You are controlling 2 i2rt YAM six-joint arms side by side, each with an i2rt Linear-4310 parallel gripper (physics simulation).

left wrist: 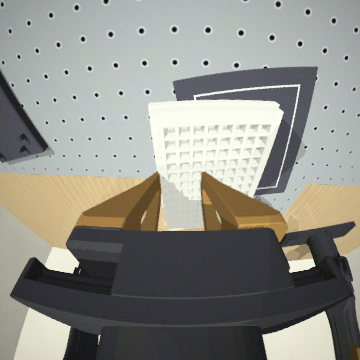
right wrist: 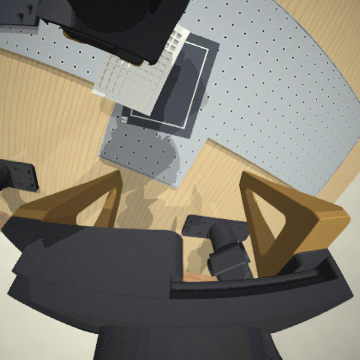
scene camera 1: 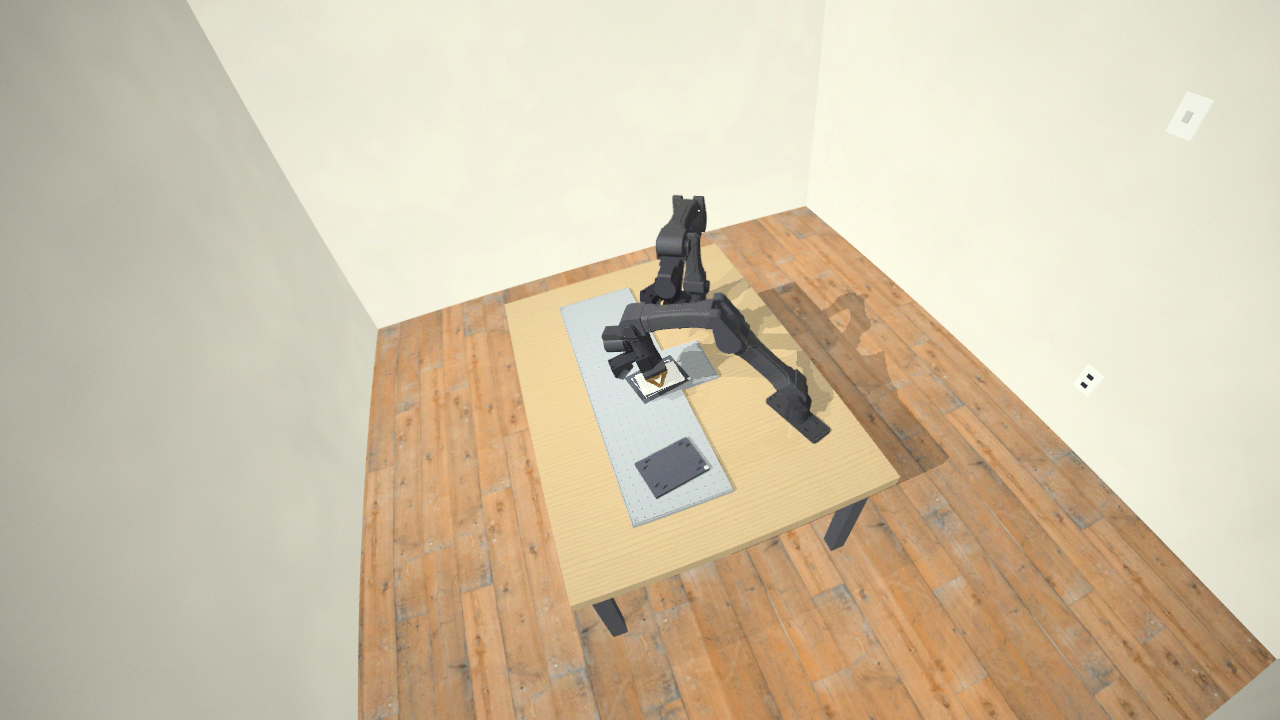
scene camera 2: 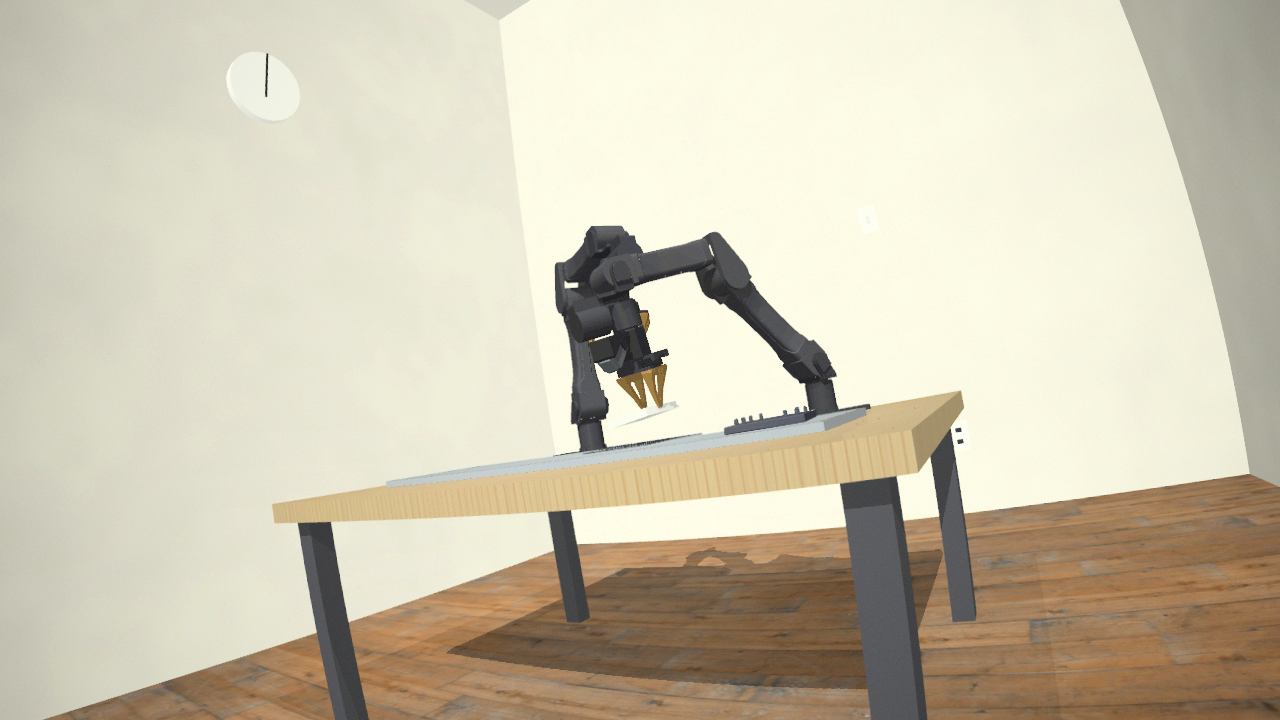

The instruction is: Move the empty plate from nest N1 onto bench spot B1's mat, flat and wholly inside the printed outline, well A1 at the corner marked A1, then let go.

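Places are measured from the left arm's base along level axes (x back, y right, z up), in centimetres.
Pixels of known places: left gripper, fingertip midpoint: [left wrist: 180, 177] [right wrist: 123, 45] [scene camera 1: 659, 382] [scene camera 2: 653, 409]; right gripper, fingertip midpoint: [left wrist: 298, 349] [right wrist: 180, 176]; left arm's base at its link origin: [right wrist: 3, 171] [scene camera 1: 797, 416]; right arm's base at its link origin: [left wrist: 316, 233] [right wrist: 218, 227].
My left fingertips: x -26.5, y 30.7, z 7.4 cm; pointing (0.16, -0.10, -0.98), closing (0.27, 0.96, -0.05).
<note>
Ahead of a thing's pixels: the offset from my left fingertips to its top centre. Level surfaces: height alone.
The white gridded plate @(dz +1.1, dx +1.4, dy +2.1 cm) [scene camera 1: 644, 384] [scene camera 2: 637, 416] [left wrist: 217, 140] [right wrist: 132, 85] is held in the air, looking slightly tilted, above and partly to one side of the dark mat @(dz -6.0 cm) [left wrist: 250, 80] [right wrist: 180, 95] with its white outline. My left gripper [scene camera 2: 651, 407] [left wrist: 180, 177] is shut on the plate near one end. In the right wrist view a small white mark @(dz -5.9, dx +10.8, dy +0.0 cm) [right wrist: 124, 119] shows at a mat corner; I cannot read it. My right gripper [right wrist: 180, 176] is open and empty, high over the table. In scene camera 2 it is mostly hidden behind the left arm.
A dark nest block @(dz -4.0, dx -12.4, dy -22.2 cm) [scene camera 1: 671, 467] [scene camera 2: 769, 422] [left wrist: 12, 125] with small raised pegs stands on the grey perforated board @(dz -6.1 cm) [scene camera 1: 617, 420], nearer the lower edge in scene camera 1. The board lies on the wooden table @(dz -7.5 cm) [scene camera 1: 787, 474]. The two arms stand close together above the mat.
</note>
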